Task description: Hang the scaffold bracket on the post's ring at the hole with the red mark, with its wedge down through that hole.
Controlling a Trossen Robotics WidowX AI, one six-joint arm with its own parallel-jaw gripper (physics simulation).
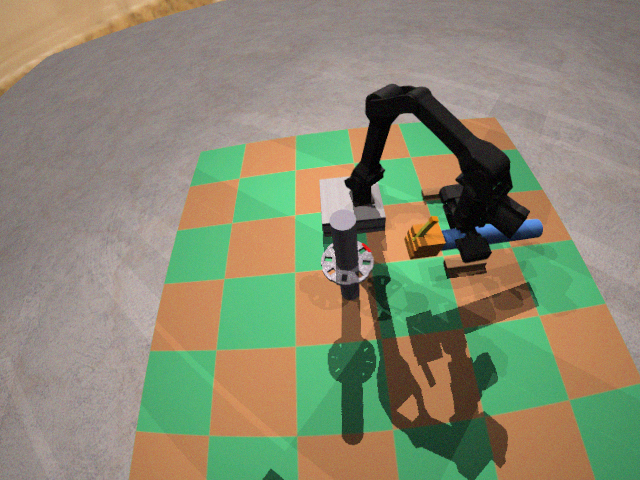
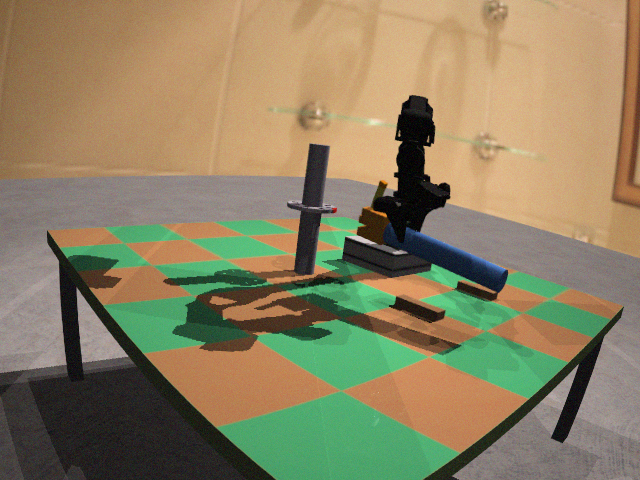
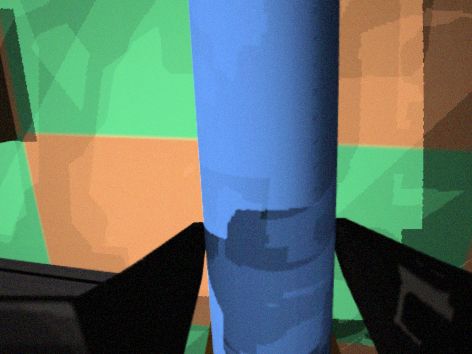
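Note:
The scaffold bracket is a blue tube (image 1: pixel 528 230) (image 2: pixel 451 257) (image 3: pixel 266 140) with an orange head (image 1: pixel 424 239) (image 2: pixel 372 221) and a yellow-green wedge (image 1: pixel 428 228) (image 2: pixel 380 188) sticking up from the head. My gripper (image 1: pixel 465 230) (image 2: pixel 399 224) (image 3: pixel 268 230) is shut on the tube and holds it level above the mat. The dark grey post (image 1: pixel 344 243) (image 2: pixel 313 190) stands to the left. Its grey ring (image 1: pixel 329 267) (image 2: pixel 296 206) carries the red mark (image 1: pixel 366 248) (image 2: pixel 334 210) on the side facing the bracket. The orange head is a short way off the ring, not touching.
The arm's grey base block (image 1: pixel 334 200) (image 2: pixel 385 257) sits just behind the post. Two low brown bars (image 1: pixel 466 268) (image 1: pixel 432 194) (image 2: pixel 419 307) (image 2: pixel 476 290) lie on the green and orange checkered mat (image 1: pixel 256 310) (image 2: pixel 385 419) under and near the tube.

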